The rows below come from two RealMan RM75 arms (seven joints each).
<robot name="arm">
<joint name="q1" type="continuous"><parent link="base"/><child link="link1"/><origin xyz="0.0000 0.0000 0.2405" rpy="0.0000 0.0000 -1.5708"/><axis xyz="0 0 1"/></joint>
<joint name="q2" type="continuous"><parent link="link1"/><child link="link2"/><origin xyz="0.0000 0.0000 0.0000" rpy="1.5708 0.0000 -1.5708"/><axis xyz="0 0 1"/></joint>
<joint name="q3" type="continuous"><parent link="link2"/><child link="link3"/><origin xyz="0.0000 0.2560 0.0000" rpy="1.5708 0.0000 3.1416"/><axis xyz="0 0 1"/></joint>
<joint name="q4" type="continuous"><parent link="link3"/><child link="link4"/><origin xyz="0.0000 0.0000 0.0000" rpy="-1.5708 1.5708 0.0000"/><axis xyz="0 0 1"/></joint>
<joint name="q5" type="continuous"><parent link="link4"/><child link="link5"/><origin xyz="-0.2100 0.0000 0.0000" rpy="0.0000 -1.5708 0.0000"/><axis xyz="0 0 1"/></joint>
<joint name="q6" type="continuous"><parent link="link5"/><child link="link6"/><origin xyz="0.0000 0.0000 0.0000" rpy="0.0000 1.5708 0.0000"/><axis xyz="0 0 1"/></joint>
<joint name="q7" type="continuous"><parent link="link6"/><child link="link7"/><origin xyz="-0.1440 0.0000 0.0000" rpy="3.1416 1.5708 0.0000"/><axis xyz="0 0 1"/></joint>
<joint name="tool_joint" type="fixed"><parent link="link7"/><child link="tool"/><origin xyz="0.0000 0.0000 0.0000" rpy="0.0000 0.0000 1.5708"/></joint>
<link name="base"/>
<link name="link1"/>
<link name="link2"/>
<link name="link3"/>
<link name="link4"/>
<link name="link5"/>
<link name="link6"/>
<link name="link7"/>
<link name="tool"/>
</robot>
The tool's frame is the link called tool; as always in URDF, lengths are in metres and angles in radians. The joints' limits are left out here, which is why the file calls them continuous.
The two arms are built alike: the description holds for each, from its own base.
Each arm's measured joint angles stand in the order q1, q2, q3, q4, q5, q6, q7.
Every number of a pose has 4 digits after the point.
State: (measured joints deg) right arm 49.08 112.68 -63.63 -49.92 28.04 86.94 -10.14; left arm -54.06 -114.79 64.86 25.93 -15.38 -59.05 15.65
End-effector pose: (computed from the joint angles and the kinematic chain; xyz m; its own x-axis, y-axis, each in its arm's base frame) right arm 0.2122 0.4067 0.0292 0.2224 -0.9745 -0.0283 -0.8585 -0.1820 -0.4794; left arm -0.2710 0.4239 -0.0161 0.3424 0.9395 0.0131 0.6914 -0.2424 -0.6806
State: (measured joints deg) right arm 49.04 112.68 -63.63 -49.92 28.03 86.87 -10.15; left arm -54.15 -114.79 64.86 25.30 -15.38 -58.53 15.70
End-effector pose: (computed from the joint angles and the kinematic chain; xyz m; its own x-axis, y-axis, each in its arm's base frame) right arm 0.2125 0.4067 0.0292 0.2224 -0.9745 -0.0293 -0.8584 -0.1815 -0.4797; left arm -0.2723 0.4234 -0.0172 0.3415 0.9398 0.0129 0.6909 -0.2417 -0.6813
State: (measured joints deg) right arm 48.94 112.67 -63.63 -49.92 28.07 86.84 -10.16; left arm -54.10 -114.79 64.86 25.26 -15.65 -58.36 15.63
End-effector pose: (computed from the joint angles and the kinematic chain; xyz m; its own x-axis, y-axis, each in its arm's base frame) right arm 0.2131 0.4065 0.0293 0.2212 -0.9748 -0.0299 -0.8589 -0.1802 -0.4793; left arm -0.2723 0.4235 -0.0176 0.3401 0.9402 0.0179 0.6944 -0.2383 -0.6790
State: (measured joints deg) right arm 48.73 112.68 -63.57 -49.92 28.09 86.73 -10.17; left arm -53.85 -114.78 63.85 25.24 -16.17 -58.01 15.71
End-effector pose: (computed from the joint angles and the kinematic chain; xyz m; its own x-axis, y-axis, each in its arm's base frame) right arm 0.2146 0.4060 0.0293 0.2182 -0.9754 -0.0322 -0.8600 -0.1766 -0.4787; left arm -0.2731 0.4236 -0.0176 0.3310 0.9428 0.0392 0.7106 -0.2218 -0.6677
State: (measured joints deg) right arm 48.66 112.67 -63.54 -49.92 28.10 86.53 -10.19; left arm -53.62 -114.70 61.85 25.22 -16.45 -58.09 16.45
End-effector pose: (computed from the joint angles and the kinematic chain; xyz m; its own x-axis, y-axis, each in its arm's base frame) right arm 0.2150 0.4062 0.0295 0.2187 -0.9751 -0.0356 -0.8601 -0.1754 -0.4790; left arm -0.2742 0.4233 -0.0164 0.3193 0.9458 0.0588 0.7303 -0.2060 -0.6514
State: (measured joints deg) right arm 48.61 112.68 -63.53 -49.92 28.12 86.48 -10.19; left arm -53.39 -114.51 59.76 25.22 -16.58 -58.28 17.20
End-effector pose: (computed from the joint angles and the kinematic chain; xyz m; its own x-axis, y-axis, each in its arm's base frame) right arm 0.2153 0.4062 0.0294 0.2182 -0.9752 -0.0364 -0.8605 -0.1746 -0.4786; left arm -0.2759 0.4234 -0.0140 0.3066 0.9486 0.0781 0.7479 -0.1894 -0.6362
